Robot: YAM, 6 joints.
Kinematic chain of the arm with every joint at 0, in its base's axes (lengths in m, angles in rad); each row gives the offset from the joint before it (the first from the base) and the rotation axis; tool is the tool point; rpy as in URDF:
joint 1: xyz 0 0 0.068 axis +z
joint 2: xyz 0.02 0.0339 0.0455 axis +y
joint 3: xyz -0.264 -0.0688 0 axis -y
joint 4: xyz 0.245 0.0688 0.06 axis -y
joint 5: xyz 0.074 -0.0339 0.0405 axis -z
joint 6: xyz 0.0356 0 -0.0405 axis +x
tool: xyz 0 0 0 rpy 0 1.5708 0
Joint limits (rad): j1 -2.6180..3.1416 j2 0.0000..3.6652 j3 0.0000..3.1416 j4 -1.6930..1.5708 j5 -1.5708..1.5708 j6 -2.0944..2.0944
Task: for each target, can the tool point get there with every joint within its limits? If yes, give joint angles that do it. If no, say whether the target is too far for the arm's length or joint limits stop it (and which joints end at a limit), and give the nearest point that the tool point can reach.
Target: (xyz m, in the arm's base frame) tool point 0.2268 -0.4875 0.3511
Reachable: yes | joints -1.1979 2.6804 2.6006 1.2777 -1.2341 -1.6900
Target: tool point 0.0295 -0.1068 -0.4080
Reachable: no: joint limits stop it (at a limit: joint 2) | nearest point 0.0341 -0.1233 -0.3596 | short by 0.051 m
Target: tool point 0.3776 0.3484 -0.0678
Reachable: yes | joints 0.7846 3.2413 2.7895 -1.2736 0.6032 1.6540
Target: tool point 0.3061 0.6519 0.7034
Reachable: no: too far | nearest point 0.2119 0.4513 0.5167 | short by 0.290 m
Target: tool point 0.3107 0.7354 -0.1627
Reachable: no: too far | nearest point 0.2373 0.5617 -0.0958 | short by 0.200 m
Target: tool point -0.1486 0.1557 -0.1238
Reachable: yes | joints 2.2441 2.7254 0.6352 0.7367 -0.5662 -0.5086
